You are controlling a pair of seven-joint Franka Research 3 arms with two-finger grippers.
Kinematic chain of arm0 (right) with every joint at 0, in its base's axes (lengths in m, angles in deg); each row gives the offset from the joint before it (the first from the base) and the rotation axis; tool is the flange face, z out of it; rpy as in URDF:
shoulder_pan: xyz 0 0 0.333 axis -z
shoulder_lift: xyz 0 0 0 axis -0.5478 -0.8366 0
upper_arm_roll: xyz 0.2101 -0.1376 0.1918 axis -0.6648 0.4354 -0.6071
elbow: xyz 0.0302 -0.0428 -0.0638 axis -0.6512 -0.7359 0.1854
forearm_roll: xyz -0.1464 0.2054 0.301 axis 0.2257 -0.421 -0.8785
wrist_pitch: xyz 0 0 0 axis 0.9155 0.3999 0.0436
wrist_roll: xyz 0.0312 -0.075 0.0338 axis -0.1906 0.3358 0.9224
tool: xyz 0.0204 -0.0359 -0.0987 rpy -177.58 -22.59 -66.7
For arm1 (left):
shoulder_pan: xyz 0 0 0.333 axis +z
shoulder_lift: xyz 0 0 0 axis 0.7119 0.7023 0
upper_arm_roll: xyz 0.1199 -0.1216 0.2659 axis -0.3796 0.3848 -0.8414
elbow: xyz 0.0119 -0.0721 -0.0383 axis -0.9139 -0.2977 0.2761
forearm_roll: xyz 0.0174 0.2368 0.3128 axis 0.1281 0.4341 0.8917
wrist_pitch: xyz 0 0 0 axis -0.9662 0.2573 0.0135
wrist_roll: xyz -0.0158 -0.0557 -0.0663 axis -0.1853 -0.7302 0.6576
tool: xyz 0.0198 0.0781 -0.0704 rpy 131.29 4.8 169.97
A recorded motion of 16 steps. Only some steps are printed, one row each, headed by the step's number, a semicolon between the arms.
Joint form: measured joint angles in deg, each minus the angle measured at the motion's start. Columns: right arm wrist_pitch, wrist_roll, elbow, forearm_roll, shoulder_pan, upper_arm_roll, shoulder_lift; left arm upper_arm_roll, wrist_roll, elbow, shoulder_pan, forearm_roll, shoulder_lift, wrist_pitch.
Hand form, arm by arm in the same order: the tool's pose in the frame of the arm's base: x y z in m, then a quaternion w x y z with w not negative. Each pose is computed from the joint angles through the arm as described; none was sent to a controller.
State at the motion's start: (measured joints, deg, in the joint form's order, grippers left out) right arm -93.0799 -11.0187 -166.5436 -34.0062 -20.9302 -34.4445 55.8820; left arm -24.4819 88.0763 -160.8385 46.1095 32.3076 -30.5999 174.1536
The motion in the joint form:
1: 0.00 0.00 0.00 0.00 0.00 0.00 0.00; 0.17 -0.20 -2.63 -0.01 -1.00 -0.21 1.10
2: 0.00 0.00 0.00 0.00 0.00 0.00 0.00; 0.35 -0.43 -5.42 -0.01 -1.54 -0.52 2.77
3: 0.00 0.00 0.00 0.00 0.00 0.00 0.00; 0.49 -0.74 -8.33 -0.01 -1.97 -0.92 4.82
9: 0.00 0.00 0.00 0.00 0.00 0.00 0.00; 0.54 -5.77 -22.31 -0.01 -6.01 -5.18 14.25
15: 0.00 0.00 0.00 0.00 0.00 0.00 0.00; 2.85 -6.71 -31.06 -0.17 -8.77 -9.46 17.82
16: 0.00 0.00 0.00 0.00 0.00 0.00 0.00; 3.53 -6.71 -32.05 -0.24 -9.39 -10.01 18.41
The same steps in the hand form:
1: 0.5242 0.0981 0.6651 0.04412 -0.99889 0.01115 -0.01198; 0.5304 -0.0598 0.4357 0.02733 0.99054 0.00790 -0.13427
2: 0.5242 0.0981 0.6651 0.04412 -0.99889 0.01115 -0.01198; 0.5227 -0.0614 0.4190 0.03045 0.98943 0.00729 -0.14157
3: 0.5242 0.0981 0.6651 0.04412 -0.99889 0.01115 -0.01198; 0.5146 -0.0623 0.4026 0.03278 0.98876 0.00649 -0.14570
9: 0.5242 0.0981 0.6651 0.04412 -0.99889 0.01115 -0.01198; 0.4654 -0.0604 0.3465 0.06122 0.98710 -0.01118 -0.14752
15: 0.5242 0.0981 0.6651 0.04412 -0.99889 0.01115 -0.01198; 0.4220 -0.0750 0.3226 0.06843 0.98512 -0.02002 -0.15637
16: 0.5242 0.0981 0.6651 0.04412 -0.99889 0.01115 -0.01198; 0.4167 -0.0799 0.3204 0.06980 0.98510 -0.02215 -0.15563

